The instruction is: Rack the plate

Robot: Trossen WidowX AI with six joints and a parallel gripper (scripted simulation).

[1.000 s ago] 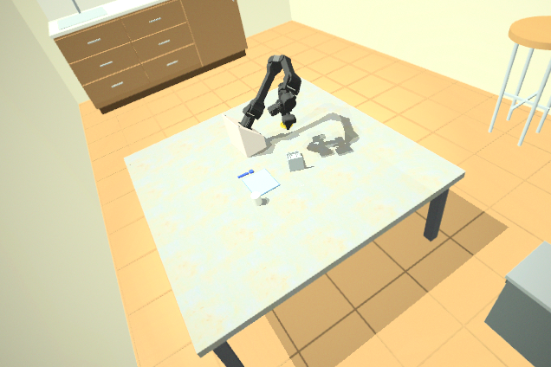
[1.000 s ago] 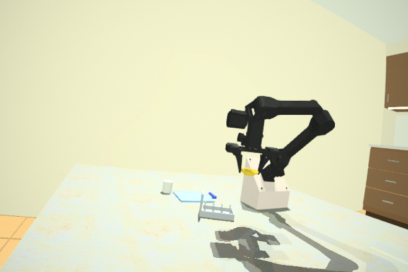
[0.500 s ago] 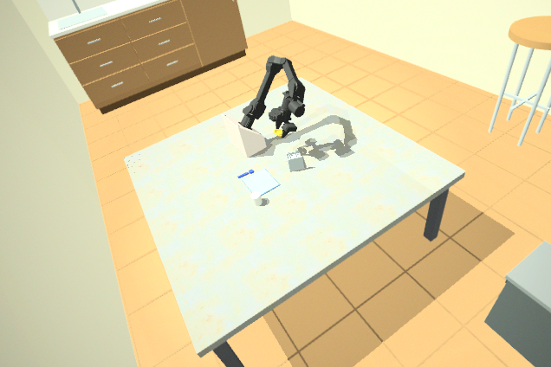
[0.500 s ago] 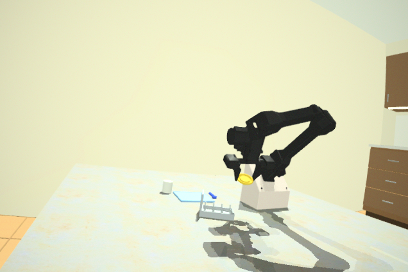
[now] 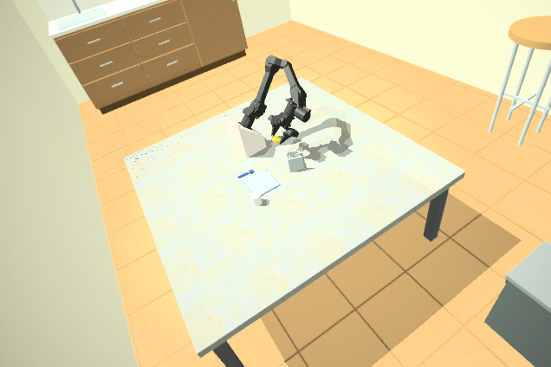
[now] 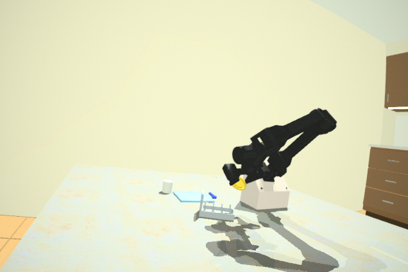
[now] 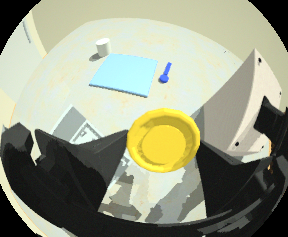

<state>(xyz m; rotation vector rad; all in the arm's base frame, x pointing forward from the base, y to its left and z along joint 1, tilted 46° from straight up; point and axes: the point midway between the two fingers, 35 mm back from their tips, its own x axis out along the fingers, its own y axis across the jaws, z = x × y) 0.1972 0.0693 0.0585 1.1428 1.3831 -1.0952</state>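
The grey dish rack is 9 cm ahead of my gripper tip, 4 cm to the left of it and 9 cm below it. The rest, counted from my gripper tip: light blue mat: 10 cm ahead, 17 cm to the right, 11 cm below; blue utensil: 19 cm to the right, 11 cm below; plate: right at my gripper tip.
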